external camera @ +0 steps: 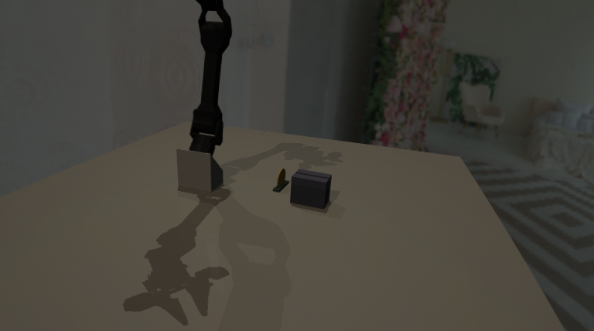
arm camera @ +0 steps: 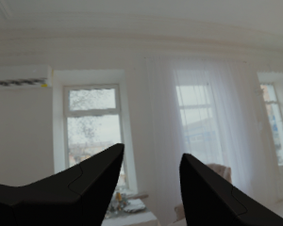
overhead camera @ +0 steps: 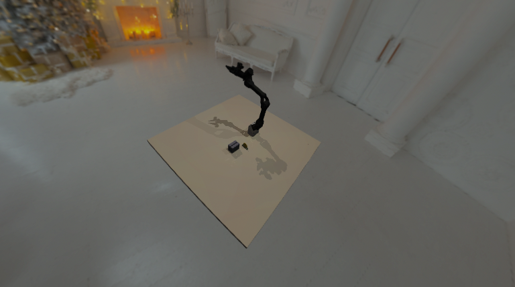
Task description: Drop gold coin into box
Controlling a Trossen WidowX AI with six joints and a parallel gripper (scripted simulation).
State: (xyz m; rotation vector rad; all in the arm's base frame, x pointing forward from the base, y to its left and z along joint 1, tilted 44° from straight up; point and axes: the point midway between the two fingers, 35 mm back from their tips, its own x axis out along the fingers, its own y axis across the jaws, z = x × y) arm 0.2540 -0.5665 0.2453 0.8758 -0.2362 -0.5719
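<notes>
Now: gripper tip 67 cm above the coin, 36 cm to the right of it and 2 cm short of it.
</notes>
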